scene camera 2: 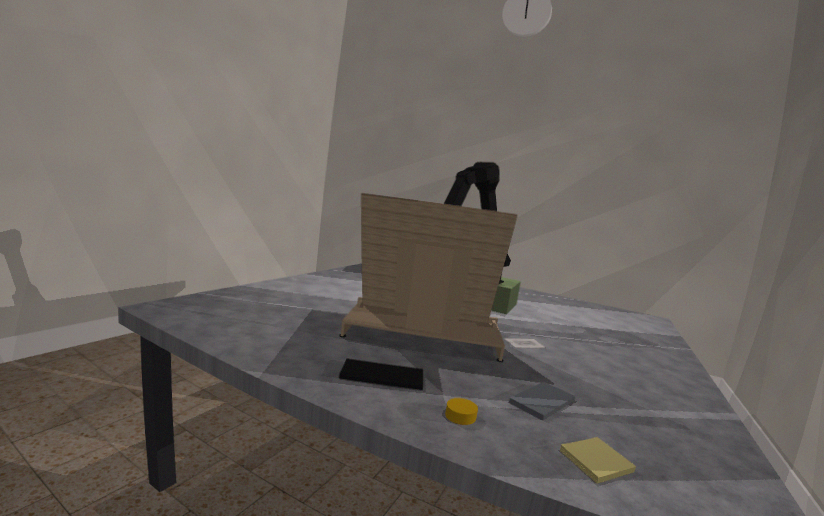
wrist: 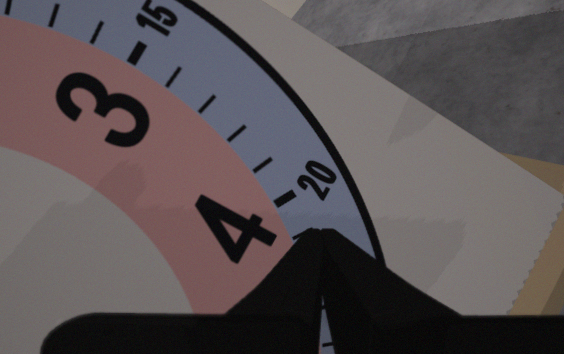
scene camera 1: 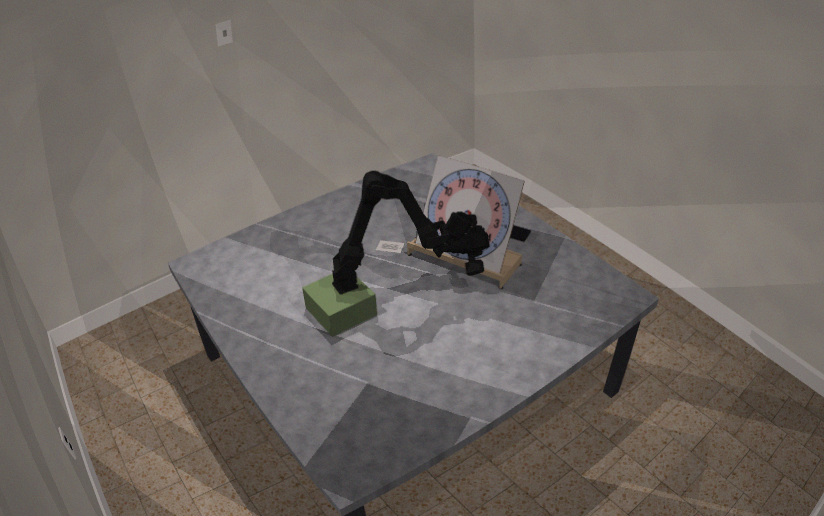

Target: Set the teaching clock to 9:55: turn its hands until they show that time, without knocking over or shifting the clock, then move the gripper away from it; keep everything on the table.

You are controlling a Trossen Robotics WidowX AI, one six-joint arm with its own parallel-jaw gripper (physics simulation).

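Frame: origin at the arm's base, x ahead, y left, z up, level; metres.
Where they show: gripper, between the fingertips: [scene camera 2: 386,280] [wrist: 319,242] [scene camera 1: 488,246]; arm's base, origin of its link: [scene camera 1: 345,285].
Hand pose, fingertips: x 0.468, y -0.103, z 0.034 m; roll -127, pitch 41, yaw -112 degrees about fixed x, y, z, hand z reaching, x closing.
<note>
Each offset is from my fingertips to the top centre of the thing. "spot": to the spot under its first point.
The teaching clock [scene camera 1: 473,197] stands upright on its wooden stand at the back of the table, with a pink hour ring and a blue minute ring. Scene camera 2 shows only its wooden back @[spot: dy +0.151, dx +0.038, dz +0.069 m] [scene camera 2: 436,266]. My gripper [scene camera 1: 482,245] [wrist: 319,242] is shut and empty. Its tips are close against the lower right of the clock face @[spot: dy -0.011, dx +0.037, dz +0.031 m] [wrist: 245,105], just below the "4" and the 20-minute mark. In scene camera 1 my wrist covers the middle of the face, so I cannot read the hands.
The arm stands on a green base [scene camera 1: 340,303] [scene camera 2: 506,296]. A white card @[dy +0.316, dx -0.199, dz -0.120 m] [scene camera 1: 389,246] [scene camera 2: 526,343] lies beside the clock. Behind the clock lie a black slab @[dy +0.168, dx +0.220, dz -0.113 m] [scene camera 2: 381,374] [scene camera 1: 520,233], a yellow disc @[dy +0.341, dx +0.242, dz -0.102 m] [scene camera 2: 461,411], a grey tile @[dy +0.437, dx +0.091, dz -0.111 m] [scene camera 2: 542,400] and a yellow pad @[dy +0.552, dx +0.220, dz -0.110 m] [scene camera 2: 597,459].
</note>
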